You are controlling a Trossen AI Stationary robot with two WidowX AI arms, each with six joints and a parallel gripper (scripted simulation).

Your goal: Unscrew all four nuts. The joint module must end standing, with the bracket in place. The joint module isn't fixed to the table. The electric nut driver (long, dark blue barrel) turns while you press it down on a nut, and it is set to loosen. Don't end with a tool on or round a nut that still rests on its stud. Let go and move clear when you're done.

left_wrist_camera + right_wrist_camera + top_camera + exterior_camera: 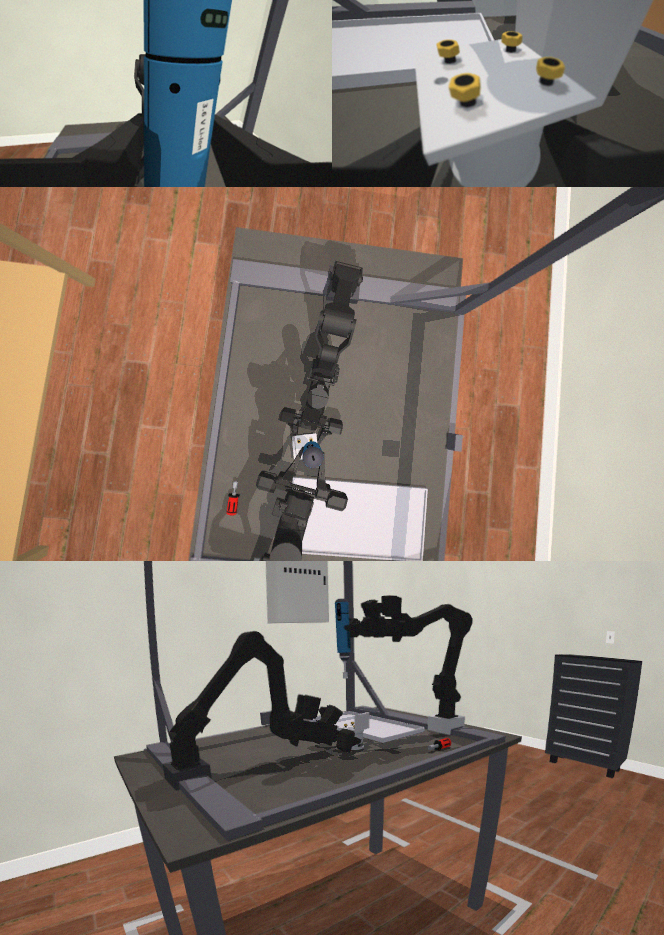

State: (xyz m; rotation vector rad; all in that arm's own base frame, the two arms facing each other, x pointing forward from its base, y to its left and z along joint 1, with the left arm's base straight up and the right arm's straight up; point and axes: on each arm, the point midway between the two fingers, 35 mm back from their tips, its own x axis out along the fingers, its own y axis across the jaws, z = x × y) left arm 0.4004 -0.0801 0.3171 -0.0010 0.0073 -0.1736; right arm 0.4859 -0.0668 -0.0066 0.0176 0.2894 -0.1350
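Observation:
Now: right hand 3 cm to the right of the joint module. Also, from my right hand: grey socket (1 cm behind, 1 cm to the left, 20 cm above); red-handled tool (17 cm ahead, 24 cm to the left, 2 cm below); white bracket (3 cm to the left, 4 cm above).

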